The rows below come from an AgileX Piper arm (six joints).
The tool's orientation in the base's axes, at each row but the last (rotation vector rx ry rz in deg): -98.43, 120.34, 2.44; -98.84, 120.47, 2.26; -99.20, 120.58, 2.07; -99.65, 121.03, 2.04; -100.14, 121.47, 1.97
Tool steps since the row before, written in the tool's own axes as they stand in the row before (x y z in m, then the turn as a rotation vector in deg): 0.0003, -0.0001, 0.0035, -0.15, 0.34, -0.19; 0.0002, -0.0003, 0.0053, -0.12, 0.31, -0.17; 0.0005, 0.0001, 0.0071, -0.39, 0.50, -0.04; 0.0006, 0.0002, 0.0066, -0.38, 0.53, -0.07; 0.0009, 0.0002, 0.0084, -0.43, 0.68, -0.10
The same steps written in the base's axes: 0.0011, 0.0007, -0.0033, -0.36, 0.16, 0.14; 0.0018, 0.0012, -0.0048, -0.33, 0.14, 0.12; 0.0019, 0.0015, -0.0067, -0.43, 0.47, 0.05; 0.0016, 0.0013, -0.0063, -0.47, 0.46, 0.06; 0.0020, 0.0014, -0.0081, -0.61, 0.53, 0.07
